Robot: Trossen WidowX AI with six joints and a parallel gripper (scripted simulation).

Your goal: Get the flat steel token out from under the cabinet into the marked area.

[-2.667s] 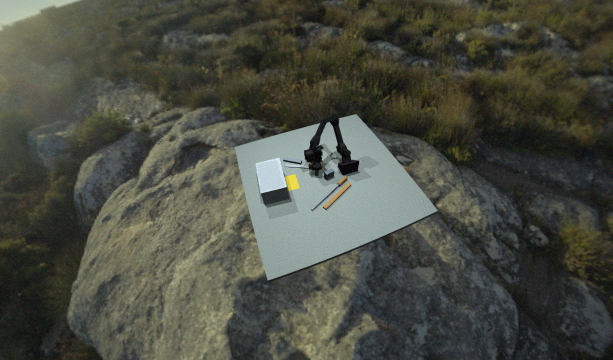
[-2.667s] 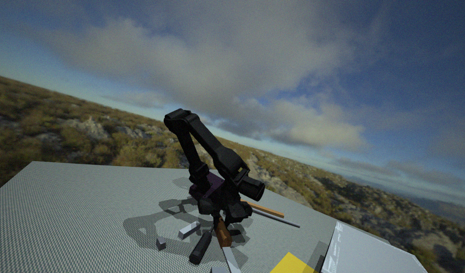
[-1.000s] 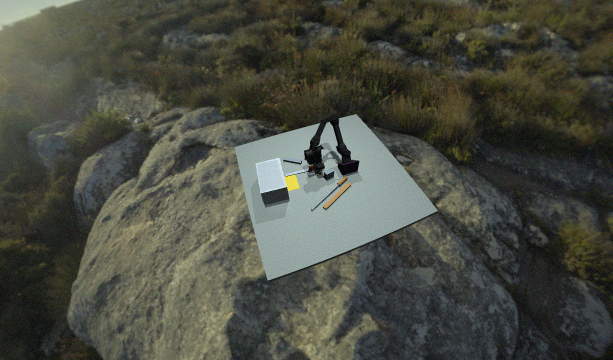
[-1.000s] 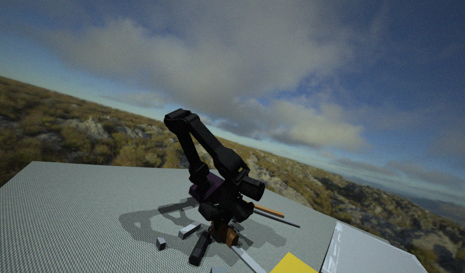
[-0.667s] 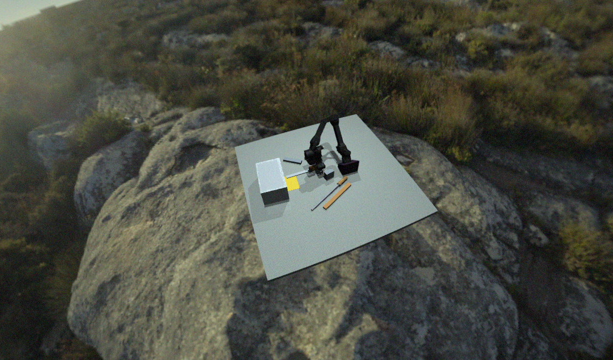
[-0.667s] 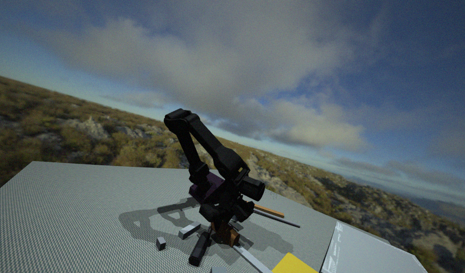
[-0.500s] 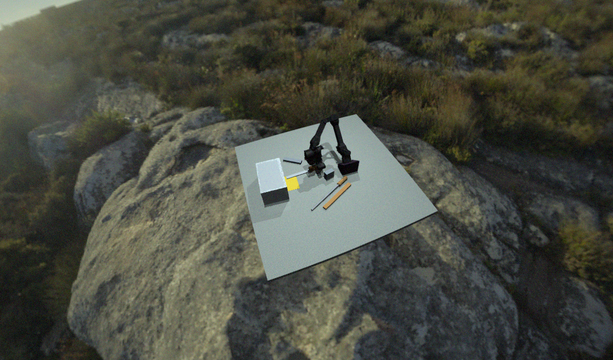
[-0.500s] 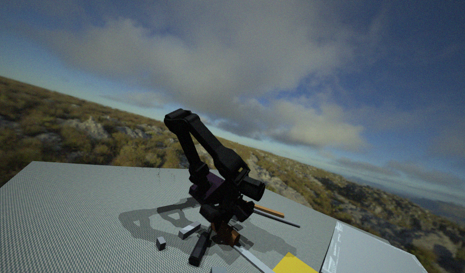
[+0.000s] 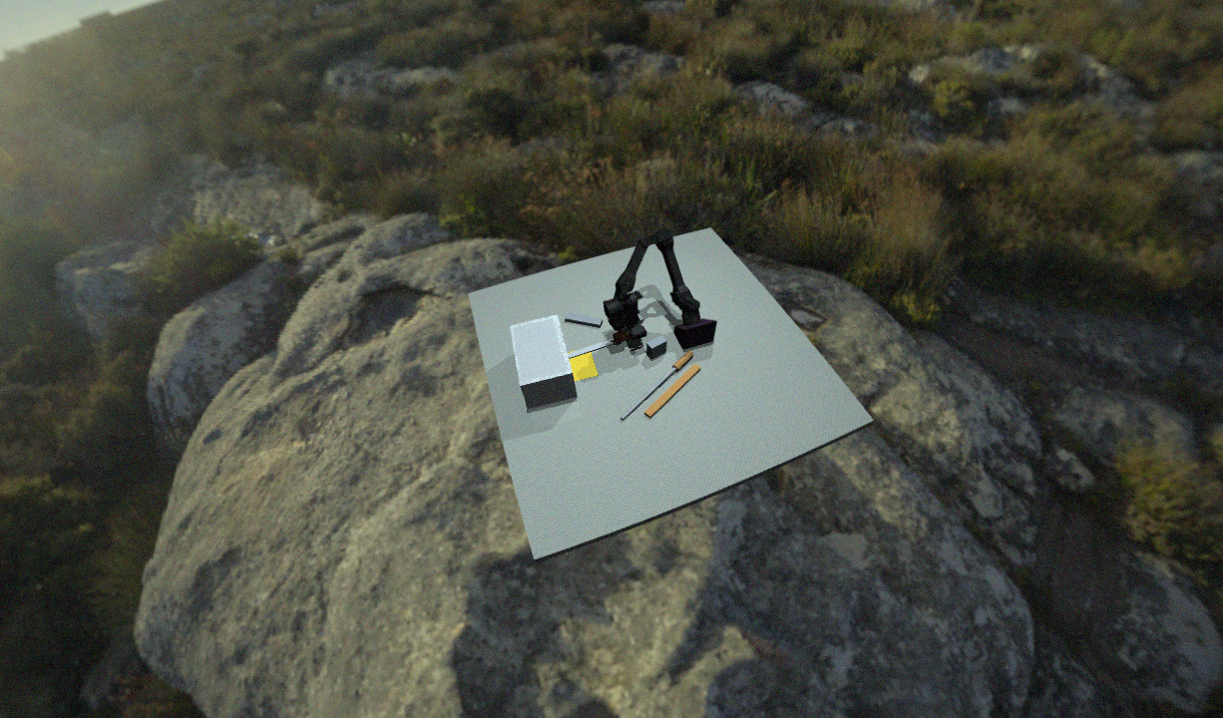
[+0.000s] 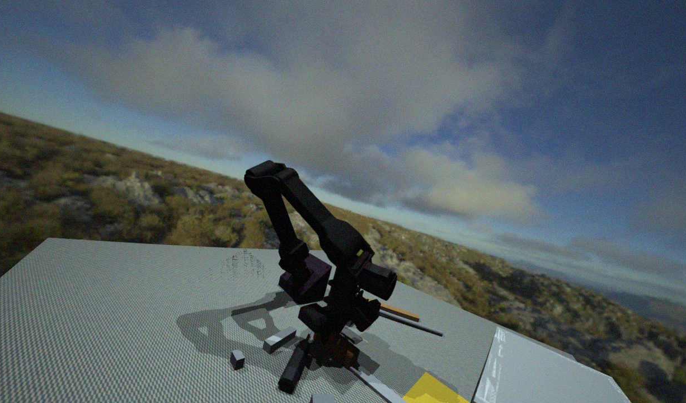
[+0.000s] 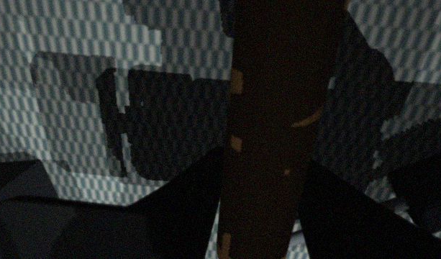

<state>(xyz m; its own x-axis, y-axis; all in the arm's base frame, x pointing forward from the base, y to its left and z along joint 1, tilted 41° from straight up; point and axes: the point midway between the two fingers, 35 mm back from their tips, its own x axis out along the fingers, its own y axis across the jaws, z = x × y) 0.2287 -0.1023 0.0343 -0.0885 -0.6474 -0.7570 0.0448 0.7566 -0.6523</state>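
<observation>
My gripper tip is now 90 mm to the left of the grey bar and 60 mm past it. Also, from my gripper tip: grey block (130 mm to the left, 50 mm behind, 20 mm above); small grey cube (190 mm to the right, 60 mm behind); wooden stick (320 mm to the left, 30 mm behind).
</observation>
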